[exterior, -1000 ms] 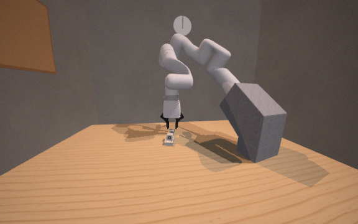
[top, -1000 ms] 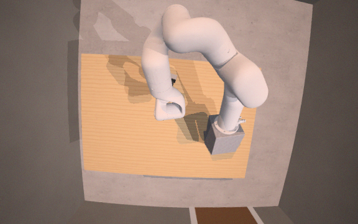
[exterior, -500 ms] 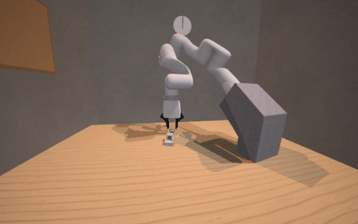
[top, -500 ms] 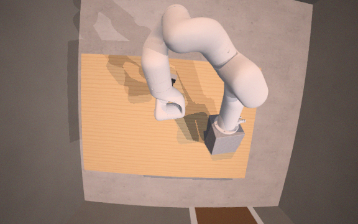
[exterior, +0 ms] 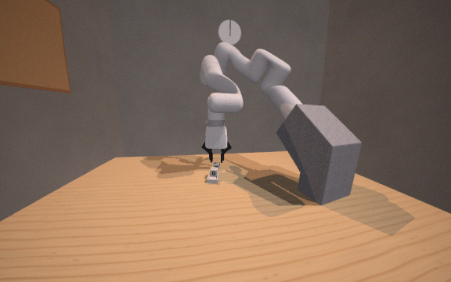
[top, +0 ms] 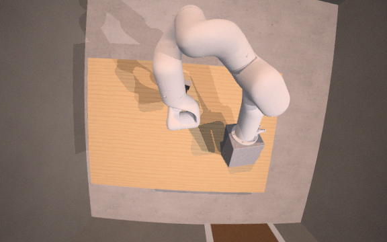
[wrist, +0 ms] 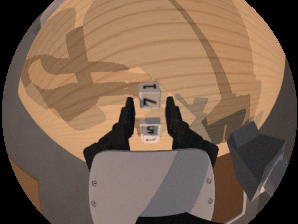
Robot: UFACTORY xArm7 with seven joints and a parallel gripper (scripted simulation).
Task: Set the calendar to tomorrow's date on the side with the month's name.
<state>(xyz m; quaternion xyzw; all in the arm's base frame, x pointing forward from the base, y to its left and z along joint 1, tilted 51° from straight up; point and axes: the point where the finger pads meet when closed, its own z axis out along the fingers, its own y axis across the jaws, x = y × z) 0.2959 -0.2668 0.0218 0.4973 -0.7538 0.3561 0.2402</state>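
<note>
Now: the white calendar tray 4 cm ahead of my hand, 10 cm to the left of it and 5 cm below it.
</note>
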